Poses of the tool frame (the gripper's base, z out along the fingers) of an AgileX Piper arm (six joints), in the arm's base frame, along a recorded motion.
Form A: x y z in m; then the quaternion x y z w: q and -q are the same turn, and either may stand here.
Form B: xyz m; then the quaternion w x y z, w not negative. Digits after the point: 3 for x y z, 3 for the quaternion.
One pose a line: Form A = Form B
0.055 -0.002 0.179 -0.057 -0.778 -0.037 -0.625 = 0.055 -0.002 0.179 0.625 0.057 0.778 0.037
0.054 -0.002 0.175 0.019 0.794 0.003 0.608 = 0.054 -0.002 0.175 0.608 0.019 0.794 0.003
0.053 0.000 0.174 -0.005 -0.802 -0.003 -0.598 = 0.053 0.000 0.174 0.598 0.005 0.802 0.003
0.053 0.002 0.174 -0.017 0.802 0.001 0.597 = 0.053 0.002 0.174 0.597 -0.017 0.802 0.001
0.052 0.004 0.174 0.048 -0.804 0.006 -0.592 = 0.052 0.004 0.174 0.592 -0.048 0.804 -0.006
